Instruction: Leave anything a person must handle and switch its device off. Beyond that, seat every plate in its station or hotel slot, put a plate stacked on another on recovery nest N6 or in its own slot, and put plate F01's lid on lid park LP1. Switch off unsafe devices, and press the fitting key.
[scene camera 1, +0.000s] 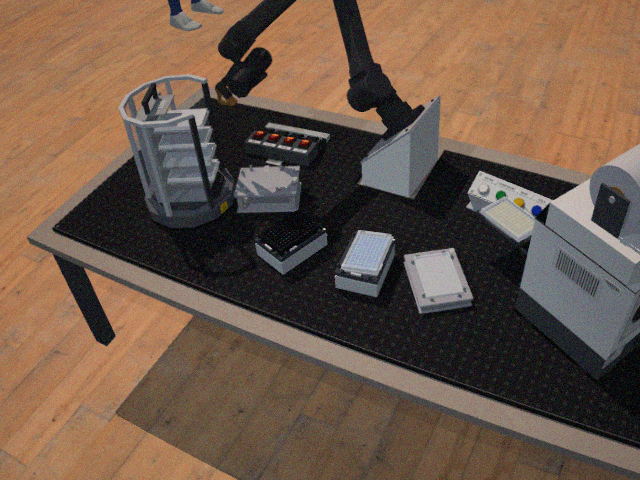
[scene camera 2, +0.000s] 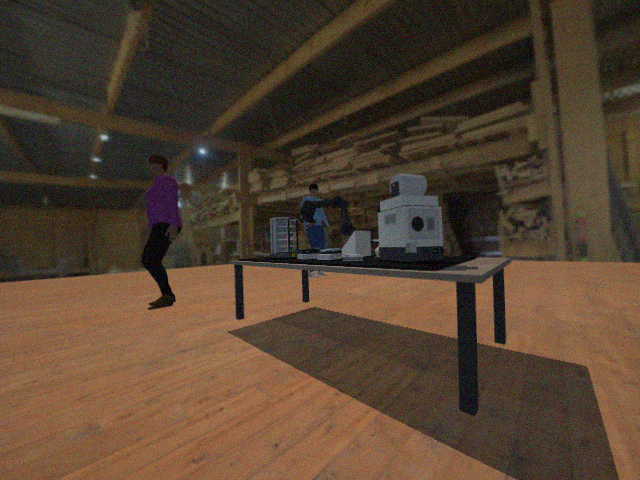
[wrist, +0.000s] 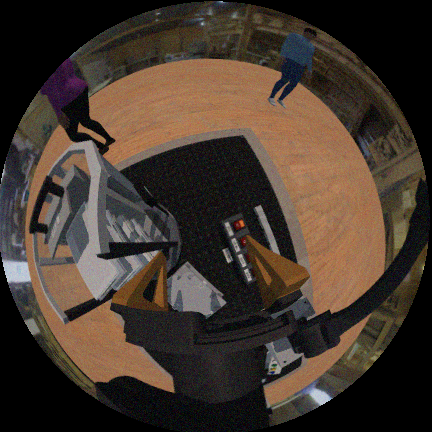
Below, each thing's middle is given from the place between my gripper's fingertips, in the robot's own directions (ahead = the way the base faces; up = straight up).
My hand is 18 cm short of the plate hotel (scene camera 1: 168, 154), 8 cm above it and 5 cm to the left of it. From my hand the other things lie so: black plate (scene camera 1: 297, 227): 31 cm to the left, 23 cm ahead, 19 cm below.
